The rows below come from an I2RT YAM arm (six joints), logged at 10 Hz.
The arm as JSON. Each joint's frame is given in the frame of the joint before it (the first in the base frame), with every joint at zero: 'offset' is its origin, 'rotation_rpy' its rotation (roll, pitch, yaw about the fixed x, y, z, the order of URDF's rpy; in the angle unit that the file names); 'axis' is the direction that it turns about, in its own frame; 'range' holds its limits. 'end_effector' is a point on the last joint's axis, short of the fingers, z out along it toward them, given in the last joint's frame.
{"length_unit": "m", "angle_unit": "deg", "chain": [
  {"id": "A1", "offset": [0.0, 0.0, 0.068], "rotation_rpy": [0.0, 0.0, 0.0], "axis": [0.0, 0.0, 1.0], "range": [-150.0, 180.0]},
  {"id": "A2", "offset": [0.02, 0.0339, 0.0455], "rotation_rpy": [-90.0, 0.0, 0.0], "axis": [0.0, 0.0, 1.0], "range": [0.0, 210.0]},
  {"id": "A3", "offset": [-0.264, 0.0, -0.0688], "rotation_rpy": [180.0, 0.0, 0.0], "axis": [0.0, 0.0, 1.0], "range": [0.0, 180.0]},
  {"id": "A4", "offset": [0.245, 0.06, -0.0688], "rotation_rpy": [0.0, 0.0, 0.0], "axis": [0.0, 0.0, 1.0], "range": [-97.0, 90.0]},
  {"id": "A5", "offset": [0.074, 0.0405, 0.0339], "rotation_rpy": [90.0, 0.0, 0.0], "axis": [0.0, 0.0, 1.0], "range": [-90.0, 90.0]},
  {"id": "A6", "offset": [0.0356, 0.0, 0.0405], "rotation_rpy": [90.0, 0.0, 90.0], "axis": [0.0, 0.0, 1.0], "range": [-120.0, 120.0]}
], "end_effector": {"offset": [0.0, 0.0, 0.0], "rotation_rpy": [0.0, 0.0, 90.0]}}
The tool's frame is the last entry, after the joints.
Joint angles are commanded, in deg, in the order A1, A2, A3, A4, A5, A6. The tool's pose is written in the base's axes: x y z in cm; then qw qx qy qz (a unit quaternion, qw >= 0). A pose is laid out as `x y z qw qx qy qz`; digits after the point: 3 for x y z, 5 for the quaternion.
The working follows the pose.
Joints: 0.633 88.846 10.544 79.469 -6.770 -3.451
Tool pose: 23.238 0.676 15.193 0.71383 -0.06704 0.69670 0.02378
Where each joint sits with the arm in this pose, in the base's axes (m; each line is computed from the numbers above, not from the rounded line before):
A1: 0.0000 0.0000 0.0680
A2: 0.0196 0.0341 0.1135
A3: 0.0151 -0.0347 0.3774
A4: 0.1227 0.0353 0.1497
A5: 0.1963 0.0022 0.1917
A6: 0.2324 0.0068 0.1519
the tool: 0.2324 0.0068 0.1519

